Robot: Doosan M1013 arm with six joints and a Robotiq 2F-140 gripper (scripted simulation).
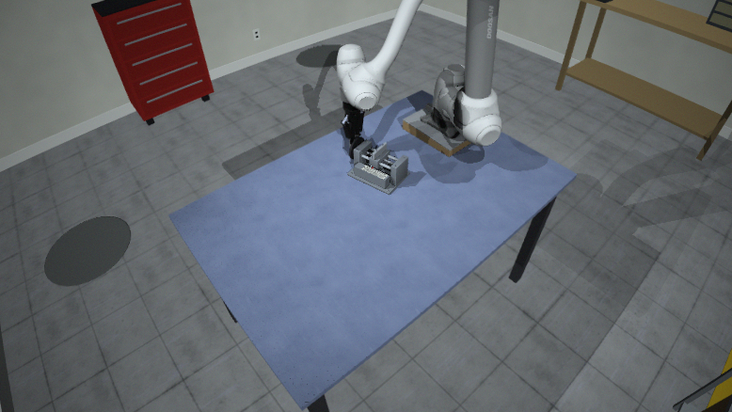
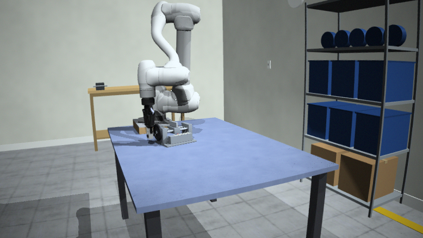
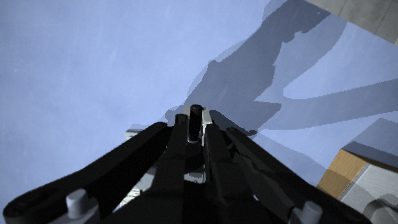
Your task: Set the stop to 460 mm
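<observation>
Now: the grey stop block 15 cm to the left of my hand, 2 cm above it and 1 cm ahead of it. Round my hand: black handwheel 2 cm to the left, 1 cm below.
</observation>
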